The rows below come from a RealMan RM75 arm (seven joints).
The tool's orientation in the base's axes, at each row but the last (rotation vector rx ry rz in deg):
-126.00 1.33 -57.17
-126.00 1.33 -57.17
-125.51 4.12 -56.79
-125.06 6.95 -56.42
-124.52 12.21 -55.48
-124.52 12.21 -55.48
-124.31 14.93 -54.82
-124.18 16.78 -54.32
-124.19 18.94 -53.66
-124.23 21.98 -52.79
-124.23 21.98 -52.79
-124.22 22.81 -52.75
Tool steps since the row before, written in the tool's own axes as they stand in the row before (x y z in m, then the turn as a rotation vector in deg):
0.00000 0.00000 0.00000 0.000 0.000 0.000
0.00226 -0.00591 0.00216 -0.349 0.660 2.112
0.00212 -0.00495 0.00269 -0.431 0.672 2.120
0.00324 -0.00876 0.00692 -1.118 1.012 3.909
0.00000 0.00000 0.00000 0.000 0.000 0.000
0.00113 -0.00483 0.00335 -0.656 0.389 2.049
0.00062 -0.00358 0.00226 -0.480 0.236 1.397
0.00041 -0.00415 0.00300 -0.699 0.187 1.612
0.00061 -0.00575 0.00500 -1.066 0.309 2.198
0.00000 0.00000 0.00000 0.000 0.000 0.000
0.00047 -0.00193 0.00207 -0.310 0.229 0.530
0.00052 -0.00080 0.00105 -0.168 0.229 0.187
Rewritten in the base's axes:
0.00000 0.00000 0.00000 0.000 0.000 0.000
0.00149 0.00505 0.00412 1.328 0.871 -1.580
0.00217 0.00456 0.00328 1.279 0.894 -1.643
0.00527 0.00926 0.00464 2.086 1.929 -3.079
0.00000 0.00000 0.00000 0.000 0.000 0.000
0.00247 0.00486 0.00247 1.025 1.142 -1.558
0.00166 0.00349 0.00183 0.673 0.814 -1.060
0.00208 0.00434 0.00181 0.668 1.066 -1.241
0.00369 0.00634 0.00215 0.834 1.471 -1.789
0.00000 0.00000 0.00000 0.000 0.000 0.000
0.00179 0.00214 0.00067 0.166 0.277 -0.570
0.00111 0.00081 0.00034 0.018 0.027 -0.338

